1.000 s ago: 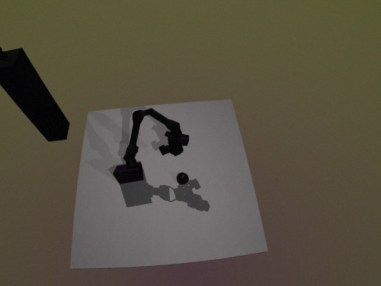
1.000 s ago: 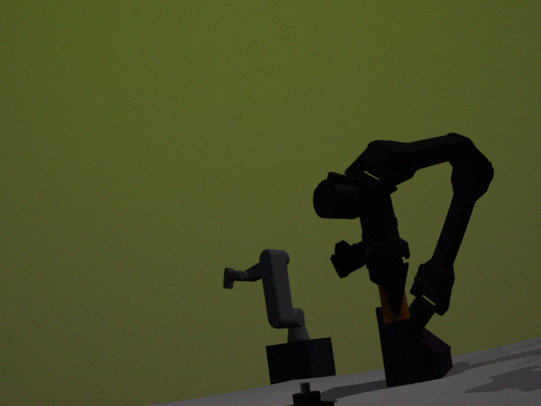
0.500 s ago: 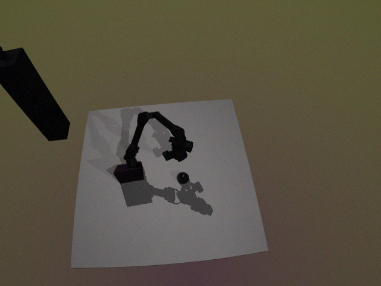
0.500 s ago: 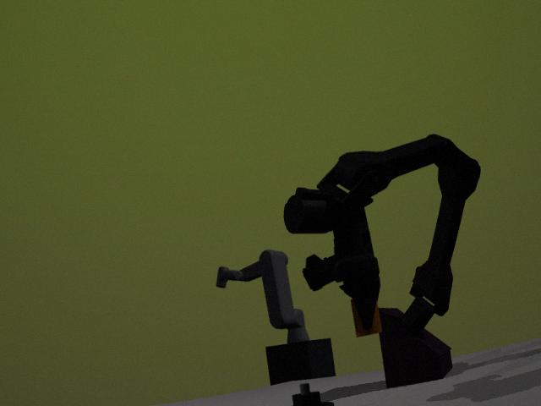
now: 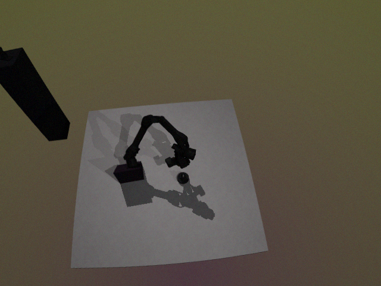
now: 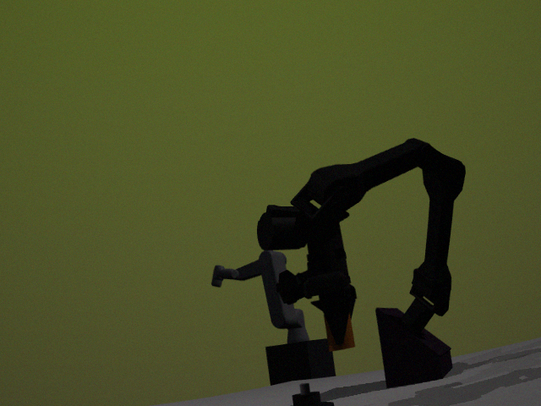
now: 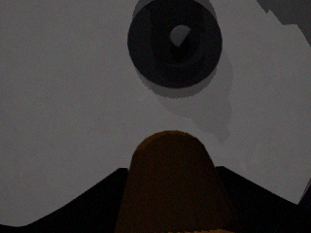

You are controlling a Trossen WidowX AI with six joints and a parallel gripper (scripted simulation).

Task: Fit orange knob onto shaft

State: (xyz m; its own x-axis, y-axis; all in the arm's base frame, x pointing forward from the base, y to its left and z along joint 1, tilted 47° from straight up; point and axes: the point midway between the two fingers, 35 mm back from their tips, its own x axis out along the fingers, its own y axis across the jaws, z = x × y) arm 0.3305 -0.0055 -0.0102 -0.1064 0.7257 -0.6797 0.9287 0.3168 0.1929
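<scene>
My gripper tip is 1 cm short of the round pedestal, 7 cm to the left of it and 9 cm above it. From my gripper tip the other things lie so: orange knob 3 cm above.
</scene>
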